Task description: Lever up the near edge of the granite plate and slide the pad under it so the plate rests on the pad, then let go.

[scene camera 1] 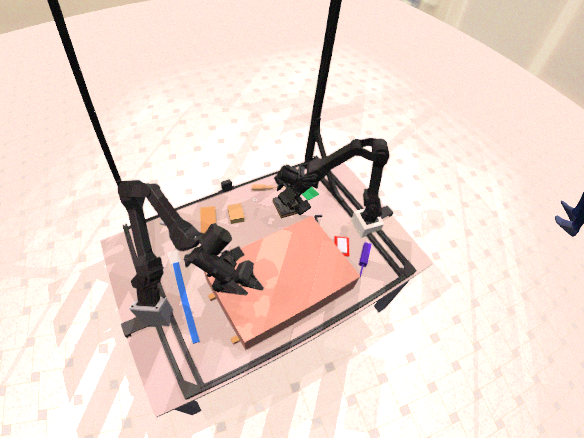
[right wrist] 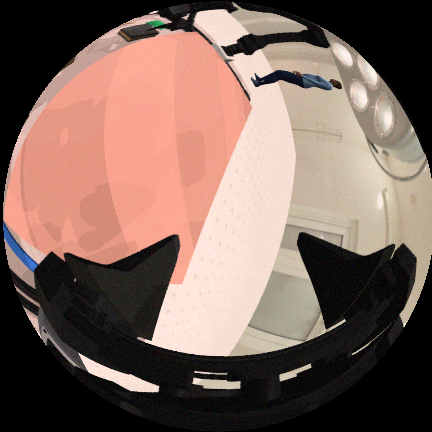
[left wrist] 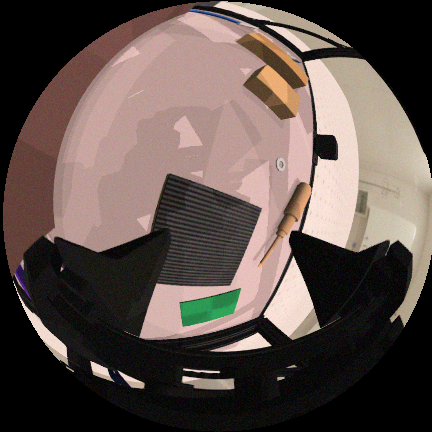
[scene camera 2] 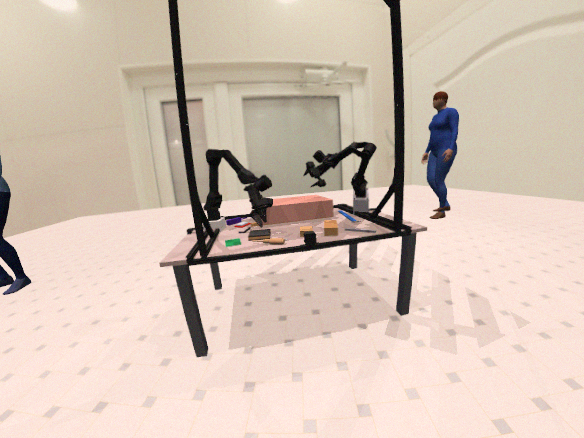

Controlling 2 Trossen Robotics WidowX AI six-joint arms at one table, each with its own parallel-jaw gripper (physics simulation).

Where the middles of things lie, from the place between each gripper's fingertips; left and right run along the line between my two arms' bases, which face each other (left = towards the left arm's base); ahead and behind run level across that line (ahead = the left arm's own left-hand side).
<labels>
Now: right hand 160 mm above the granite plate [scene camera 1: 301, 269], 140 mm to the right of it and 70 mm past it. The rest, counted from my right hand: wooden-handled tool [left wrist: 292, 211] (530 mm behind, 320 mm to the left, 220 mm below).
My left gripper is now 130 mm past the wooden-handled tool, 10 mm to the left of it and 40 mm above it. The rest, counted from my left hand: granite plate 330 mm ahead, 190 mm to the right, 10 mm above.
</labels>
